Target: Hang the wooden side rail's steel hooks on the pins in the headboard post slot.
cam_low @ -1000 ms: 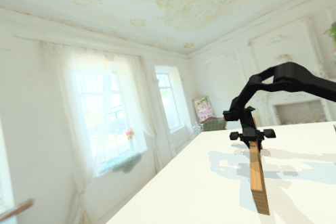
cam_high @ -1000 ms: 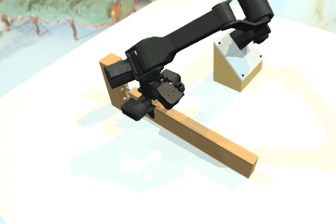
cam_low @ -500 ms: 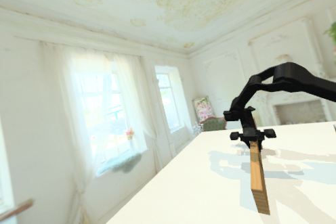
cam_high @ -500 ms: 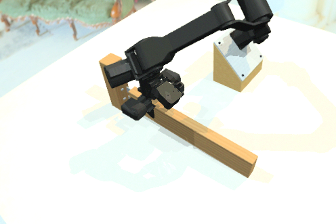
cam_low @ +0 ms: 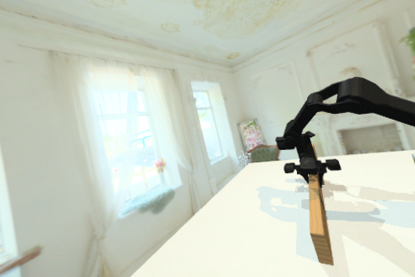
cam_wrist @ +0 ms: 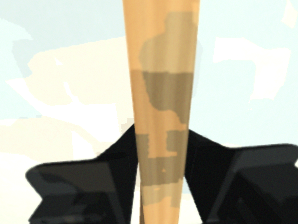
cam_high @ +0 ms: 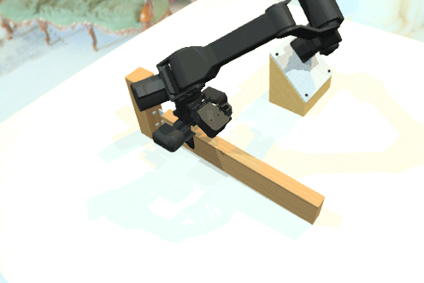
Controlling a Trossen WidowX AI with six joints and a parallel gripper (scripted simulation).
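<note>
My gripper tip is 1 cm short of the headboard post, 15 cm to the left of it and 4 cm below it.
</note>
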